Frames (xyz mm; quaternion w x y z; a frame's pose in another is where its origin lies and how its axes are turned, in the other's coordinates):
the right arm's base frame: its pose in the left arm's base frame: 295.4 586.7 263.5 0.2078 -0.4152 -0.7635 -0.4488
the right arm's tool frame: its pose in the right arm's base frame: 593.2 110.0 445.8 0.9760 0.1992 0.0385 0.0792
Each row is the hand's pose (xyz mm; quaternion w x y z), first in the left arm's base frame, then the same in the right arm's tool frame.
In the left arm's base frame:
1: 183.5 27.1 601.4 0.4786 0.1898 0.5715 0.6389
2: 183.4 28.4 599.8 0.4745 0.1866 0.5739 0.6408
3: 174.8 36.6 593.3 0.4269 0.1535 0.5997 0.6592
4: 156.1 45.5 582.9 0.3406 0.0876 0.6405 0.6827
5: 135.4 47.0 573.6 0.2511 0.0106 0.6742 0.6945
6: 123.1 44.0 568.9 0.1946 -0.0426 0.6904 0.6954
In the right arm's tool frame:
1: -519.0 -514.3 -1007.1 0.5456 -0.6053 -0.3743 -0.4425
2: -519.7 -514.0 -1005.2 0.5481 -0.6033 -0.3702 -0.4455
3: -517.5 -518.2 -992.5 0.5770 -0.5796 -0.3245 -0.4752
4: -513.8 -531.3 -973.7 0.6196 -0.5284 -0.2419 -0.5277
5: -511.7 -549.6 -960.4 0.6497 -0.4647 -0.1559 -0.5811
6: -511.6 -562.3 -955.9 0.6610 -0.4192 -0.1012 -0.6141

